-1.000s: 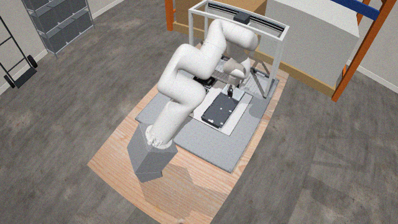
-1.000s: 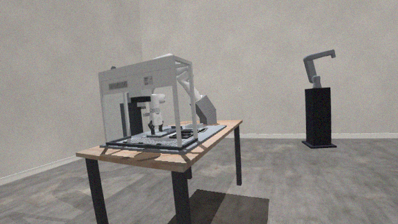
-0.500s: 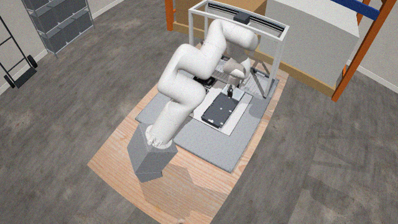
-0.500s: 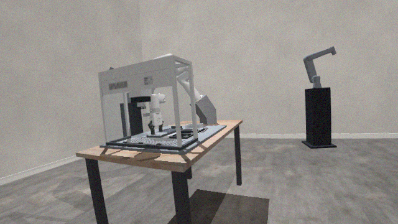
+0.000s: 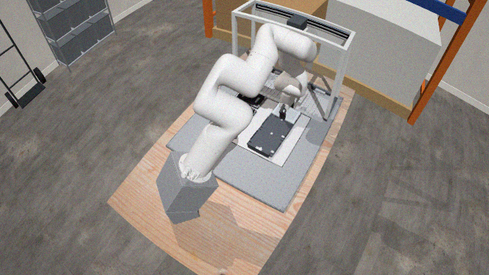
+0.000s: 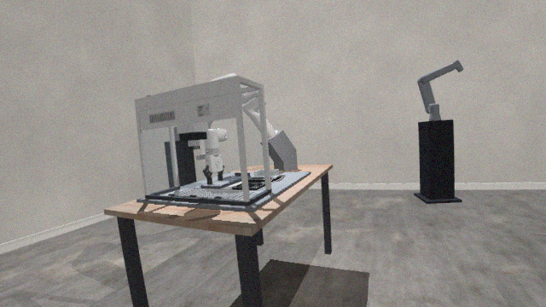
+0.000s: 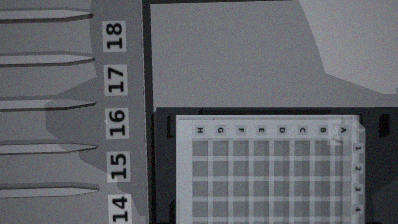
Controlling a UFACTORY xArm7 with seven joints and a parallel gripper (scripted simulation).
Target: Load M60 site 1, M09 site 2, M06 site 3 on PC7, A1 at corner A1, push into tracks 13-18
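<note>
Now: hand 10 mm above the clear plate. The rest, counted from my hand: dark plate carrier PC7: 110 mm behind, 30 mm to the left, 10 mm below; then white apron: 100 mm behind, 110 mm to the left, 30 mm below; then deep-well block M09: 60 mm behind, 230 mm to the left, 10 mm below.
</note>
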